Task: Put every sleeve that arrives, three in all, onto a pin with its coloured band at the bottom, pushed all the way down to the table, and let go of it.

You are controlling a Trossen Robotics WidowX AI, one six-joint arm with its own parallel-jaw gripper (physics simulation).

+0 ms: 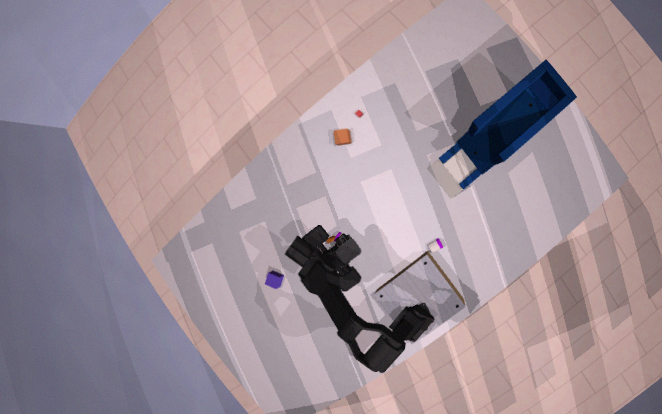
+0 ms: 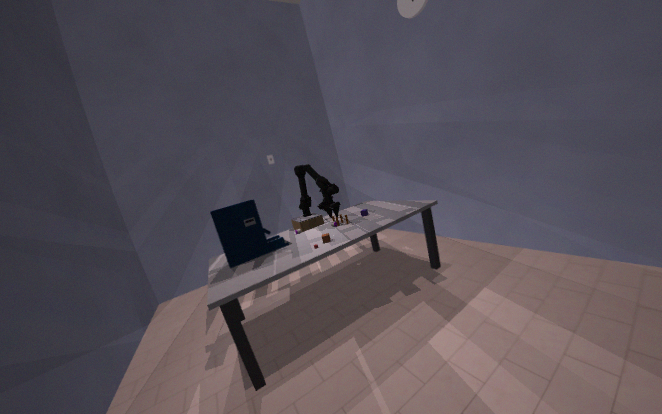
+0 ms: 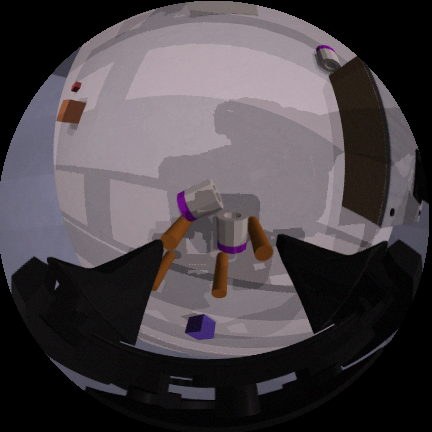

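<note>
My gripper [image 3: 220, 243] [image 2: 334, 215] is open, its fingers wide apart and empty, over the pins. A pale sleeve [image 3: 232, 230] with a purple band shows between and beyond the fingertips; it seems to lie on its side, open end away from me, band toward an orange-brown pin [image 3: 220, 275]. No pin shows in its opening. A second sleeve [image 3: 201, 199] lies tilted beside it, close to another pin [image 3: 175, 233], band to the left. More pins [image 3: 260, 240] [image 3: 163, 271] stand around them. A third sleeve [image 1: 435, 245] [image 3: 327, 58] lies on its side by the box corner.
A low box [image 1: 400, 272] [image 2: 307, 223] [image 3: 362, 150] with wooden sides stands beside the arm base. A blue chute [image 1: 487, 125] [image 2: 237, 232] stands farther along the table. An orange block [image 1: 342, 136] [image 3: 71, 111], a small red cube [image 1: 359, 113] [image 3: 76, 86] and a purple block [image 1: 274, 280] [image 3: 201, 327] lie around.
</note>
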